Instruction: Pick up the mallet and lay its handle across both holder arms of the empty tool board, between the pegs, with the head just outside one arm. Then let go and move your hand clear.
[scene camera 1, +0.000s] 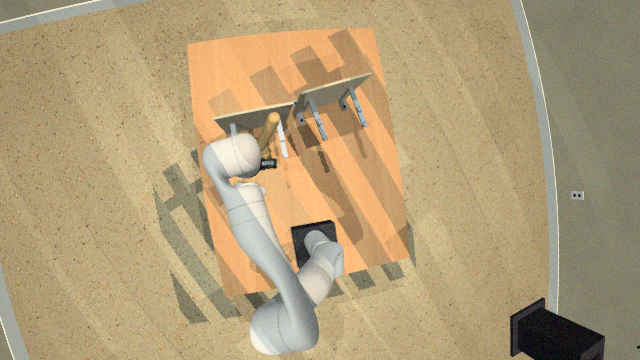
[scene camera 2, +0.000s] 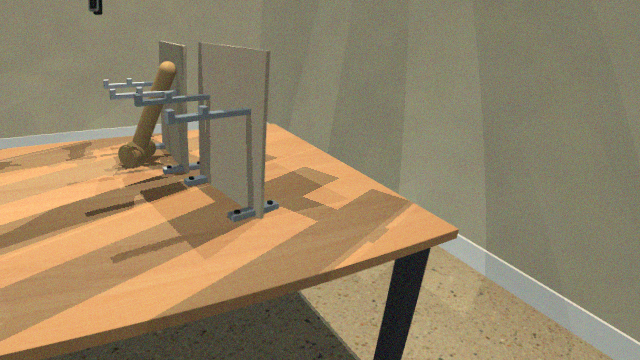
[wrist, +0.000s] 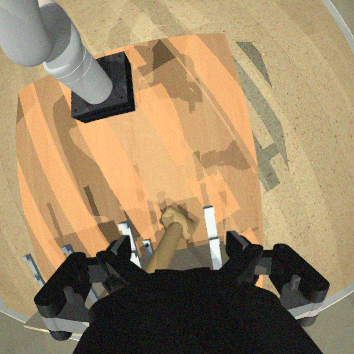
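Pixels of known places: gripper, fingertip midpoint: (scene camera 2: 95, 13) (wrist: 178, 243); arm's base, origin of the base link: (scene camera 1: 315, 241) (wrist: 97, 89).
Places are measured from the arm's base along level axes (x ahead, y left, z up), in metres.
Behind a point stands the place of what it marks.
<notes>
The wooden mallet (scene camera 1: 269, 131) @[x 0.454, y 0.093, z 0.121 m] (scene camera 2: 151, 112) @[x 0.450, y 0.084, z 0.059 m] (wrist: 167, 247) @[x 0.438, y 0.120, z 0.063 m] stands head down on the table, its handle leaning steeply up between the two holder arms of the left board (scene camera 1: 250, 116) @[x 0.512, y 0.149, z 0.160 m] (scene camera 2: 173, 53) @[x 0.512, y 0.096, z 0.202 m]. These arms (scene camera 1: 283, 140) @[x 0.411, y 0.051, z 0.127 m] (wrist: 212, 235) @[x 0.409, y 0.219, z 0.116 m] are pale bars with short pegs. The right board (scene camera 1: 335, 92) @[x 0.559, y -0.181, z 0.106 m] (scene camera 2: 232, 75) @[x 0.559, y -0.178, z 0.180 m] has two arms too; nothing lies across either pair. My gripper (scene camera 1: 269, 163) (wrist: 178, 243) @[x 0.338, y 0.170, z 0.298 m] is open and empty, high above the mallet, and part of it shows at the top edge of the scene camera 2 view. The arm hides part of the mallet in the scene camera 1 view.
The boards stand side by side on the wooden table (scene camera 1: 230, 75) @[x 0.771, y 0.207, z -0.085 m] (scene camera 2: 350, 240) @[x 0.686, y -0.434, z -0.086 m] (wrist: 160, 120) @[x 0.117, y 0.153, z -0.086 m], fixed by small feet. The arm's black base (scene camera 1: 298, 234) @[x 0.044, y 0.061, z -0.001 m] (wrist: 126, 75) @[x -0.024, y 0.087, z -0.017 m] is on the same table. The right board's outer arm (scene camera 1: 358, 107) @[x 0.484, y -0.251, z 0.125 m] (scene camera 2: 220, 115) @[x 0.505, y -0.257, z 0.121 m] juts out at board mid-height or above.
</notes>
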